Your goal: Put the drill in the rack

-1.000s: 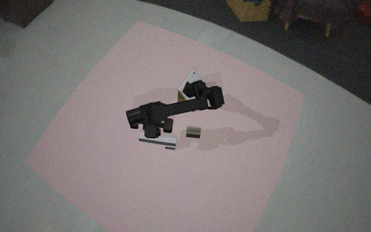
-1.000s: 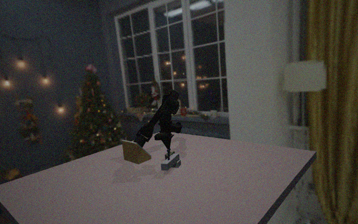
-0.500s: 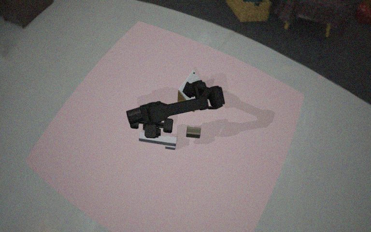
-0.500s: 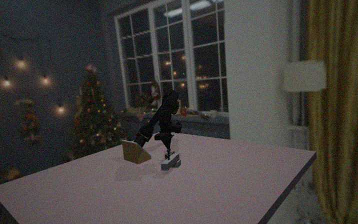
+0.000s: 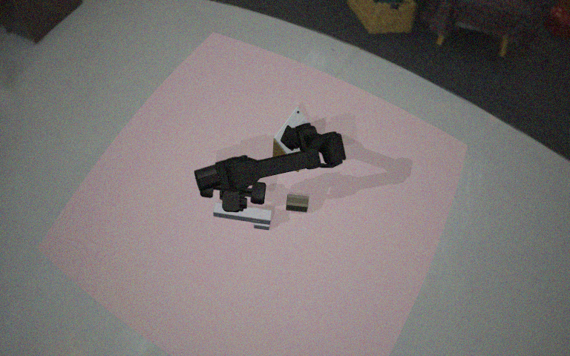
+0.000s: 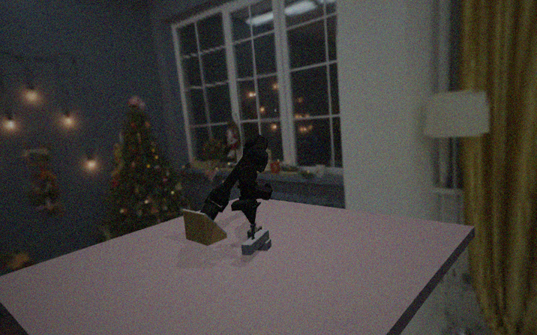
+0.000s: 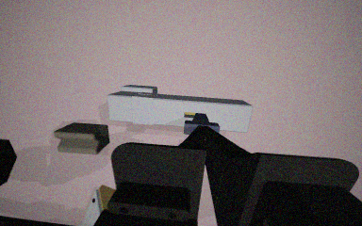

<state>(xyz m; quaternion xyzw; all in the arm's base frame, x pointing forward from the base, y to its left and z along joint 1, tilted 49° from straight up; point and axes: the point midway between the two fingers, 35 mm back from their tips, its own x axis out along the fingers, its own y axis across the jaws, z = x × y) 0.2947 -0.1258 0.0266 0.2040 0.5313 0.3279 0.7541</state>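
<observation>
Right now the key is 30 mm below my gripper tip. Also, from my gripper tip: drill 80 mm below, 50 mm to the left, 20 mm behind; then grey holder block 80 mm below, 30 mm to the left, 10 mm behind.
</observation>
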